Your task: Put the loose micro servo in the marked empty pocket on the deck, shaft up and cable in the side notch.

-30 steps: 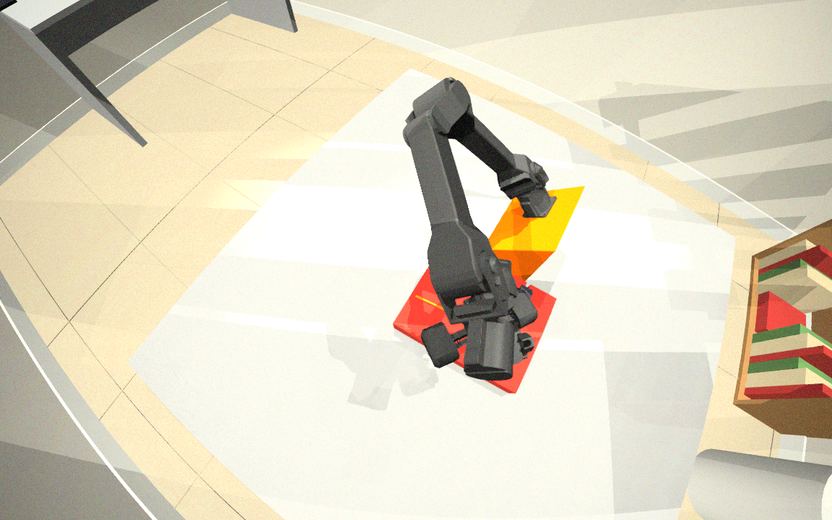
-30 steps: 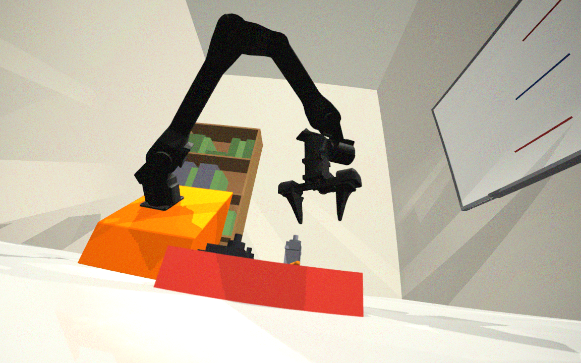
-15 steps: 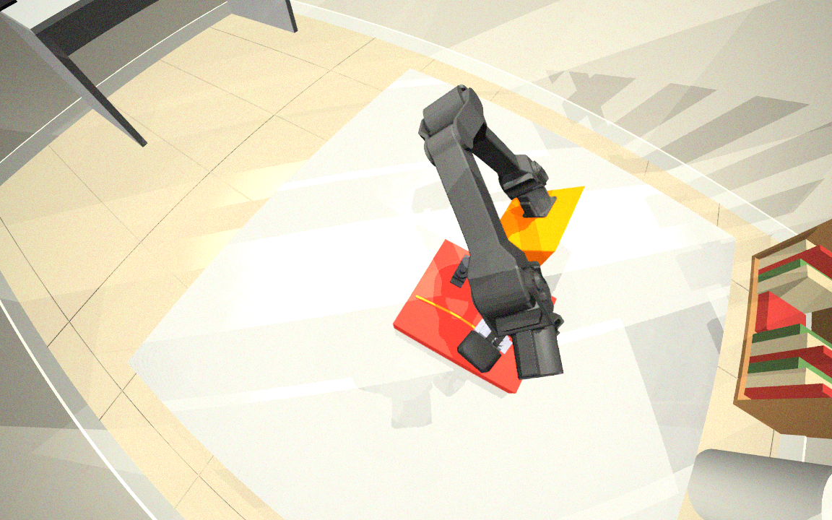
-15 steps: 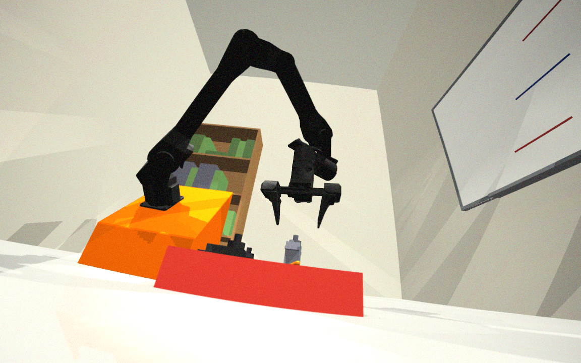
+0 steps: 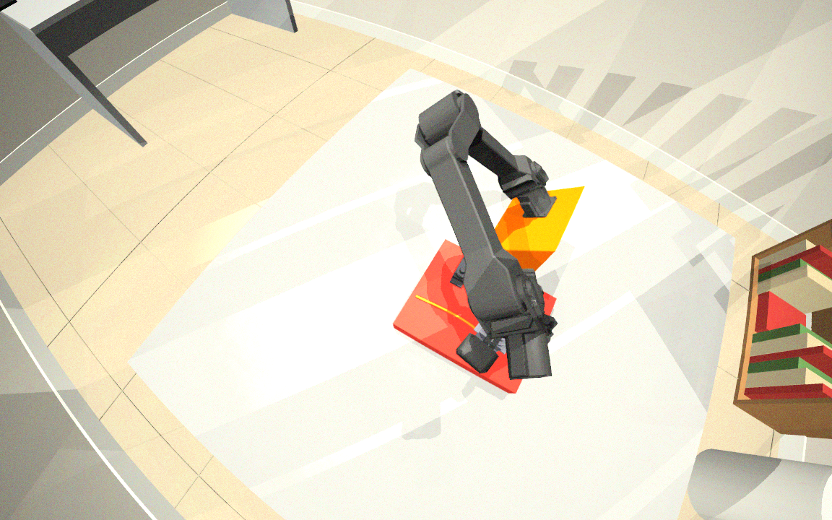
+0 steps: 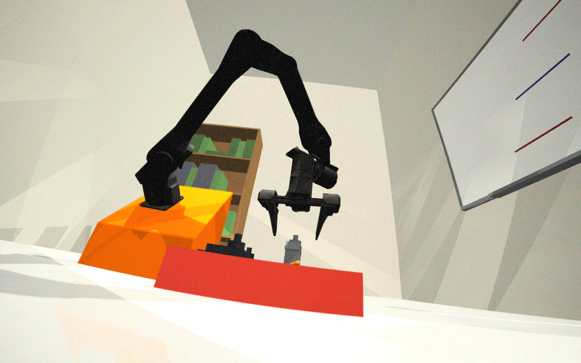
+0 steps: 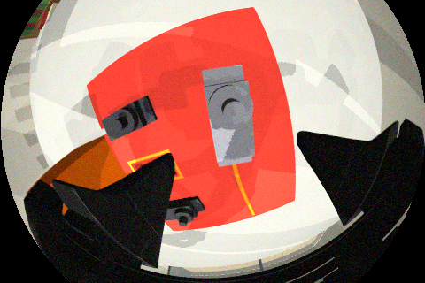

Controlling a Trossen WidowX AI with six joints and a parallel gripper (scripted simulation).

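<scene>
Right now my gripper tip is 3 cm to the left of the red deck and 9 cm above it.
</scene>
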